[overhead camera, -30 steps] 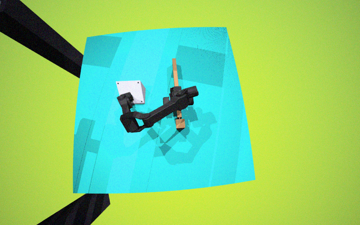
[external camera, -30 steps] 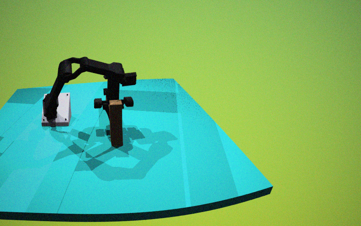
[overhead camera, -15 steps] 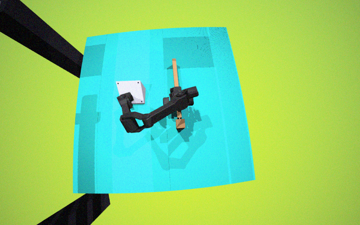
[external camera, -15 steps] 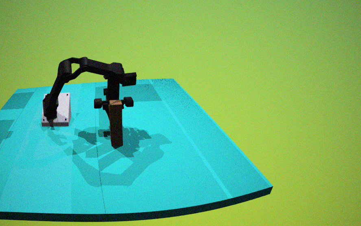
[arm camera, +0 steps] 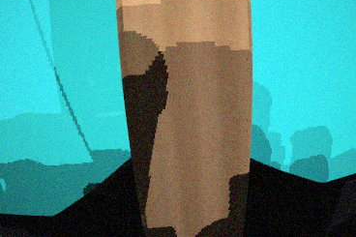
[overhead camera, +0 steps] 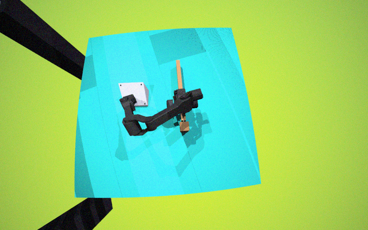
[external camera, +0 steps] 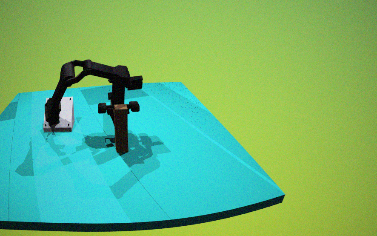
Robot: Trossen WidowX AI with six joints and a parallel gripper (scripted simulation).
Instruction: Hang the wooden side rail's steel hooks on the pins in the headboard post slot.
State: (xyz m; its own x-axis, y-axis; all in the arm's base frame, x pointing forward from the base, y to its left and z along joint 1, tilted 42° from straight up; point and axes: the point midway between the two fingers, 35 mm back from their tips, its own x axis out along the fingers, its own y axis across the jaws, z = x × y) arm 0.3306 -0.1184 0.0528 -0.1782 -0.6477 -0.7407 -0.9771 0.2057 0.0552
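My gripper tip is 2 cm past the headboard post, 14 cm to the left of it and 4 cm below it.
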